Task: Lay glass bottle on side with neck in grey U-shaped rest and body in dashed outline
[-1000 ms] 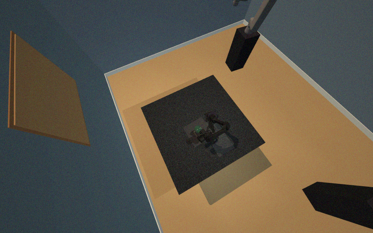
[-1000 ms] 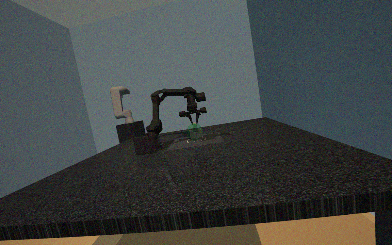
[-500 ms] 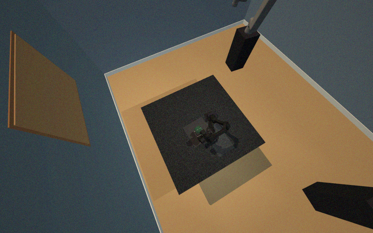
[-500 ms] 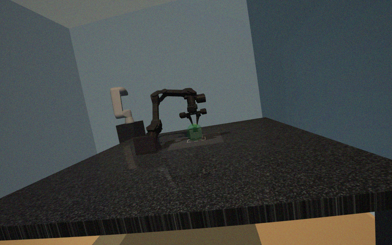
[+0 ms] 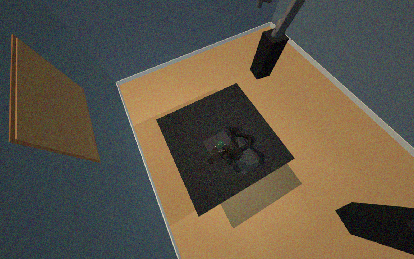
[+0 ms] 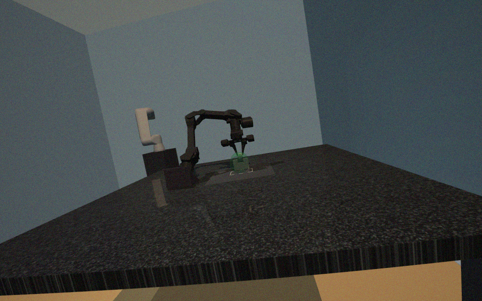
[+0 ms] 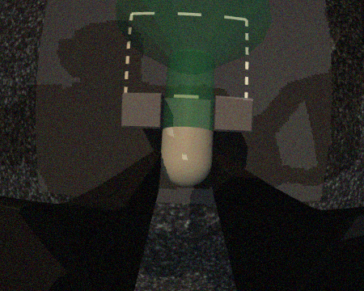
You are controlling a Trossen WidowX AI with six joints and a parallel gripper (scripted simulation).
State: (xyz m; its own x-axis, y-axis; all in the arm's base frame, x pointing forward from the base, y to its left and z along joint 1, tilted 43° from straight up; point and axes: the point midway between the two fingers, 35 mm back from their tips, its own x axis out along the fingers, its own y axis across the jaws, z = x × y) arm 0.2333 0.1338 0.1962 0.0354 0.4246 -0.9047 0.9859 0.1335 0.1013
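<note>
Now: gripper tip 10 mm short of the green glass bottle, 50 mm to the left of it and 10 mm above it. Round my gripper tip: grey mat 20 mm ahead, 100 mm to the right, 70 mm below.
</note>
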